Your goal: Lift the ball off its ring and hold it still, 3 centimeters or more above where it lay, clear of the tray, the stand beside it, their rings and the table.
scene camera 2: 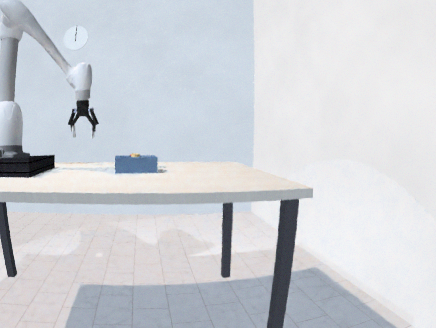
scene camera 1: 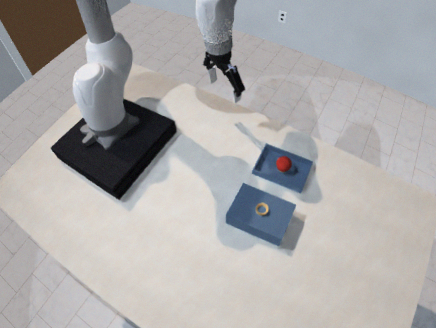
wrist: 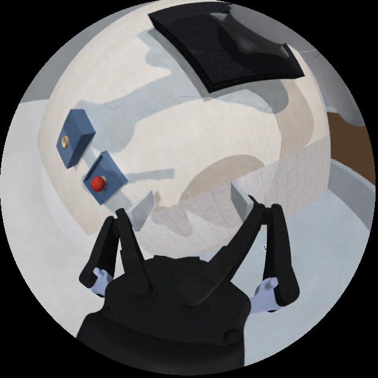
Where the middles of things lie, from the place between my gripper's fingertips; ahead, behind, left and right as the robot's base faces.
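Labels:
There's a blue stand (scene camera 2: 136, 163) that's 30 cm to the right of my hand, 35 cm ahead of it and 11 cm below it. With the blue tray (scene camera 1: 265, 167), my hand is 14 cm above it, 9 cm to the left of it and 32 cm short of it. Going by their middles, the tray is the nearest to my hand of the things named here.

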